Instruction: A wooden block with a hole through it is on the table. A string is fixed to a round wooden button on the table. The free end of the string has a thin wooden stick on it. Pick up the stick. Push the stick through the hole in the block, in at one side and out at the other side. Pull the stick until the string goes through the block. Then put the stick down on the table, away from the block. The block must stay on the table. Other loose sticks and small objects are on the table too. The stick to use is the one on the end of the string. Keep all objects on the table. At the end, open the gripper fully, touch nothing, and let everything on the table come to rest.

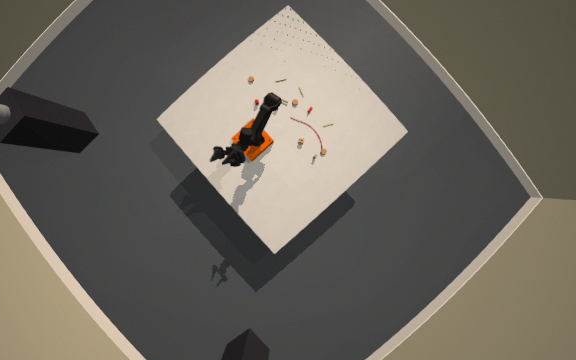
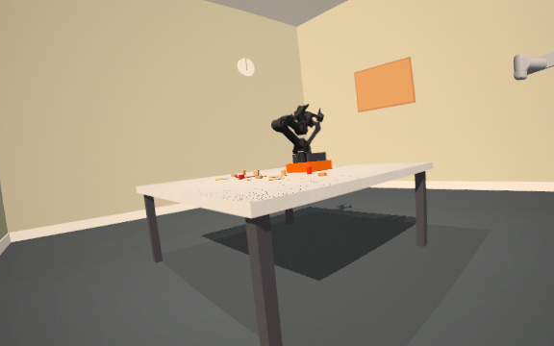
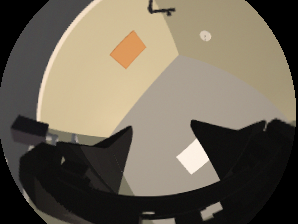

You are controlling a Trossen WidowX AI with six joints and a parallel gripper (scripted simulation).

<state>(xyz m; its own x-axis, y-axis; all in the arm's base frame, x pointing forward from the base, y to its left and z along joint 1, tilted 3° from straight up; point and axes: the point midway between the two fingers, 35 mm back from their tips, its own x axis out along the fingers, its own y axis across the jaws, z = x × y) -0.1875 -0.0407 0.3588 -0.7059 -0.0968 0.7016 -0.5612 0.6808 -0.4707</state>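
Now: the wooden block 450 mm ahead of my gripper tip, 120 mm to the right of it and 410 mm below it. Also, from my gripper tip: round wooden button 520 mm ahead, 270 mm to the right, 420 mm below; then red cube 630 mm ahead, 10 mm to the left, 420 mm below; then thin wooden stick 520 mm ahead, 10 mm to the left, 420 mm below.
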